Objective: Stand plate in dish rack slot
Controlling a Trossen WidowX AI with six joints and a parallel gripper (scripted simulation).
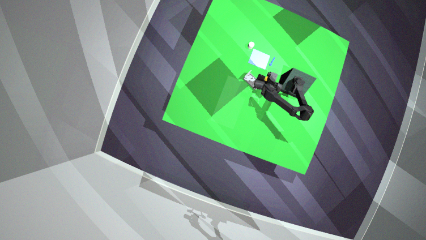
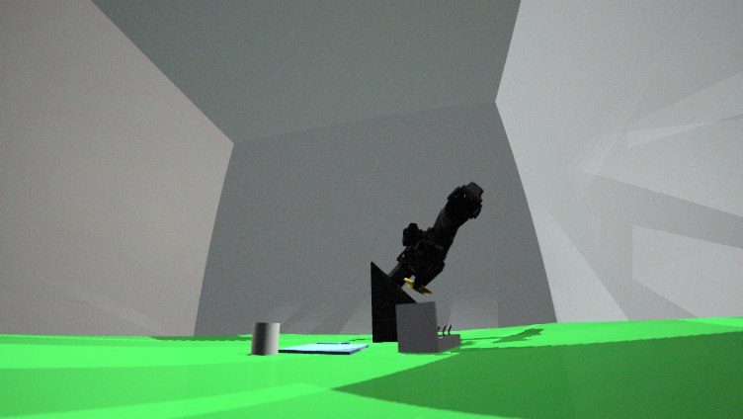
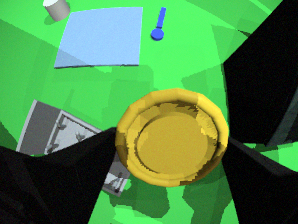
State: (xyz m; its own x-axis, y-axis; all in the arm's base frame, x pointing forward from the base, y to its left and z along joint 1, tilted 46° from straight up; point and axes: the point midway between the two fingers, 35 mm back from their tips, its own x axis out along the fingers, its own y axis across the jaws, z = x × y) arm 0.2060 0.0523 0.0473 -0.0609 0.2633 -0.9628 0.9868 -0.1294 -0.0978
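The grey dish rack is 100 mm ahead of my gripper tip, 10 mm to the left of it and 100 mm below it. Also, from my gripper tip: yellow plate (10 mm above); then light-blue mat (90 mm ahead, 180 mm to the right, 120 mm below); then blue spoon (20 mm behind, 190 mm to the right, 120 mm below).
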